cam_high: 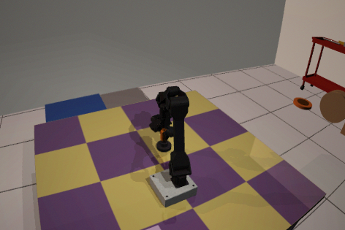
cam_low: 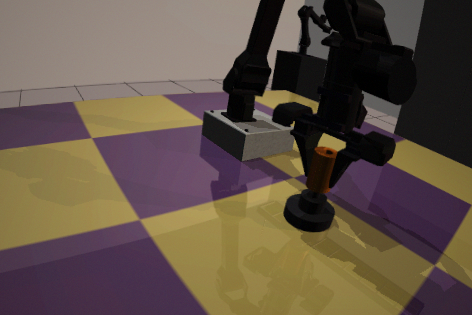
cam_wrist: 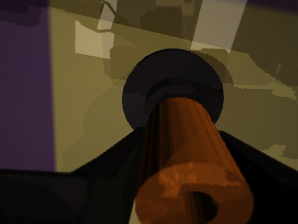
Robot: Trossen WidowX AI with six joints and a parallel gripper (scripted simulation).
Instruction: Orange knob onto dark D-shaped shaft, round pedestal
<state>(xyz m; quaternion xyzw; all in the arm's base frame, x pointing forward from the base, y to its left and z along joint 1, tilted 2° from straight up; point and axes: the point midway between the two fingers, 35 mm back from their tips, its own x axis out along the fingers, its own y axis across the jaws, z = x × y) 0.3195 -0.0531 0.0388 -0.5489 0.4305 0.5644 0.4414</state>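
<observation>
Right now my gripper tip is 20 mm below the orange knob. The rest, counted from my gripper tip: dark round pedestal: 40 mm below.
</observation>
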